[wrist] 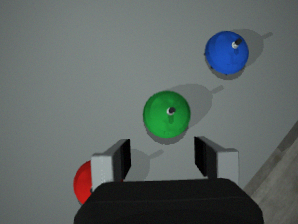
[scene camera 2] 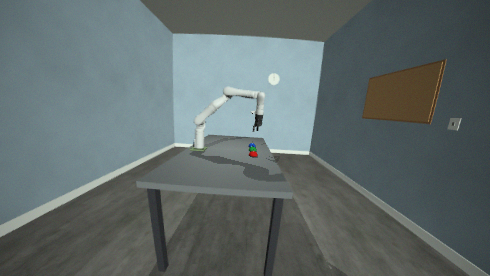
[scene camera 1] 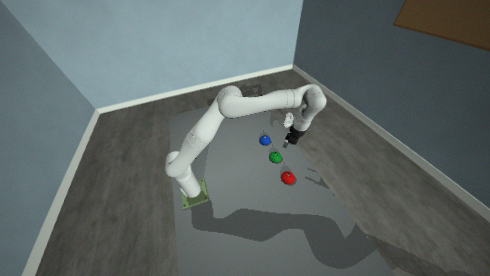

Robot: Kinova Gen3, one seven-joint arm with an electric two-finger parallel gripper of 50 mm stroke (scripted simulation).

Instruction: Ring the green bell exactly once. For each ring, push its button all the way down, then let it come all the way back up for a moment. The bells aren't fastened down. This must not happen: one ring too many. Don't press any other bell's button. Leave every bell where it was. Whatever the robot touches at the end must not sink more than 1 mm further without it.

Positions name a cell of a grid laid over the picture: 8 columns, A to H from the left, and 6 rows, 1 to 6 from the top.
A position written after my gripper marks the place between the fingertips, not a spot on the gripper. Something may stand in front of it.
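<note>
There is my gripper (wrist: E5). Along with it I can see a blue bell (wrist: G2) and a green bell (wrist: E4).
</note>
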